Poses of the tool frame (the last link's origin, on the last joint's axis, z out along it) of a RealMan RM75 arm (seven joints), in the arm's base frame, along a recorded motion.
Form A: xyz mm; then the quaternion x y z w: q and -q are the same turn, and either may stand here.
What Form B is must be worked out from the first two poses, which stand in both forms.
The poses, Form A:
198 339 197 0.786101 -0.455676 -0.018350 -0.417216
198 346 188 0.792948 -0.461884 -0.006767 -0.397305
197 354 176 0.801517 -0.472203 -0.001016 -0.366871
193 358 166 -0.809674 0.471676 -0.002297 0.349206
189 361 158 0.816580 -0.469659 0.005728 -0.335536
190 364 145 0.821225 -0.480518 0.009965 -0.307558
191 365 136 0.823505 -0.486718 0.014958 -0.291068
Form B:
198 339 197 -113.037 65.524 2.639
198 346 188 -115.078 67.031 0.982
197 354 176 -117.999 69.518 0.150
193 358 166 -120.212 70.029 -0.341
189 361 158 -122.041 70.192 -0.856
190 364 145 -124.432 72.808 -1.510
191 365 136 -125.808 74.356 -2.285

